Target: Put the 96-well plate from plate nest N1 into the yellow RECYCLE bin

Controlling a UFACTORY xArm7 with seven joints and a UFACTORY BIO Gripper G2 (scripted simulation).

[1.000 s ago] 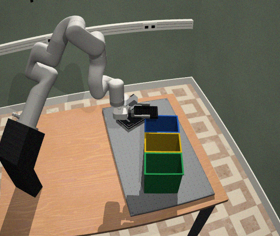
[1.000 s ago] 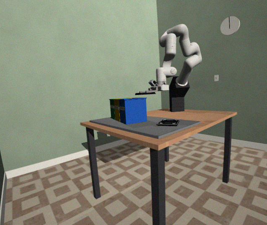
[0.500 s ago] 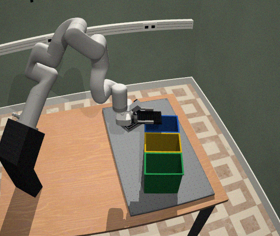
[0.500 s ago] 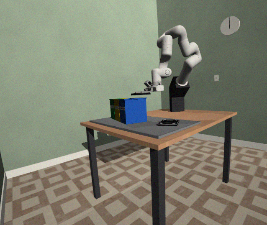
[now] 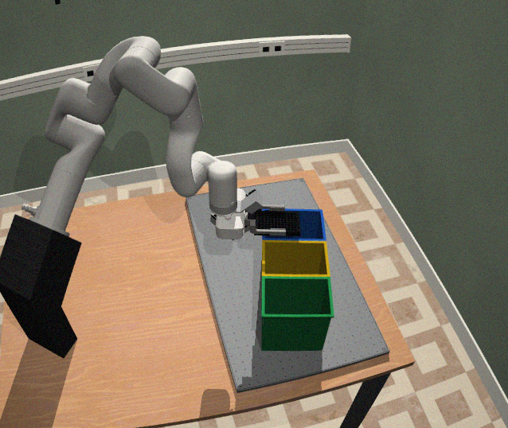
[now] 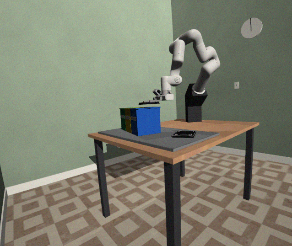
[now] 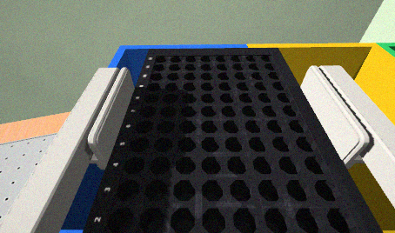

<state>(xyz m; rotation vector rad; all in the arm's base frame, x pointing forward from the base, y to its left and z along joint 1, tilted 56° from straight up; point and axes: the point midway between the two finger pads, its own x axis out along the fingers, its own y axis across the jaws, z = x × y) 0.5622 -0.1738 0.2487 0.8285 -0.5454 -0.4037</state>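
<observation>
The yellow bin is 3 cm ahead of my hand, 11 cm to the right of it and 13 cm below it. From my hand the other things lie so: blue bin 5 cm ahead, 2 cm to the left, 13 cm below; green bin 1 cm ahead, 24 cm to the right, 13 cm below; black 96-well plate 1 cm below.
</observation>
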